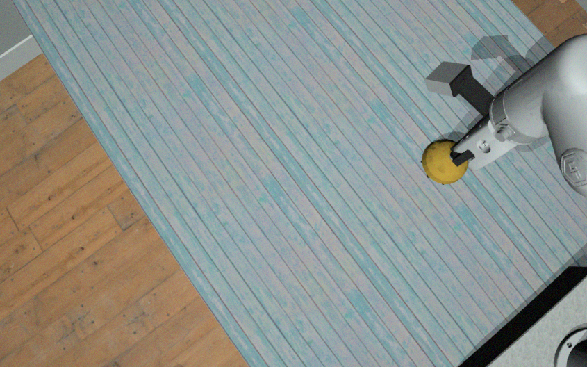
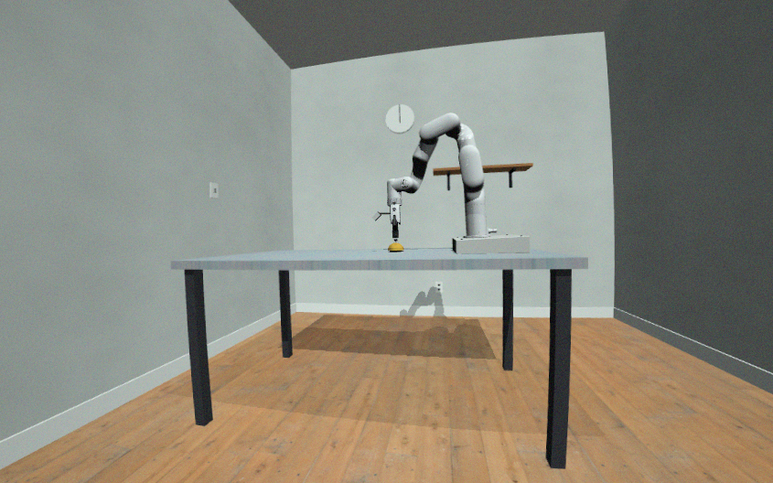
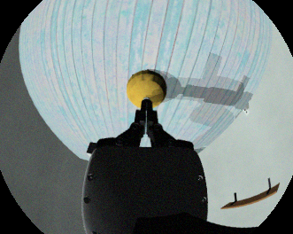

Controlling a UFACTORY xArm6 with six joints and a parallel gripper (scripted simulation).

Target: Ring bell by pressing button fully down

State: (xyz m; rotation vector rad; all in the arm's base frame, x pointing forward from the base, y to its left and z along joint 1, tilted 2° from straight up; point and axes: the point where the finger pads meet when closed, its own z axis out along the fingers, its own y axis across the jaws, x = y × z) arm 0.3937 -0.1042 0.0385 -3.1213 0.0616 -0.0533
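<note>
The black button lies 40 mm below my hand. From my hand the other things lie so: yellow bell (50 mm below).
</note>
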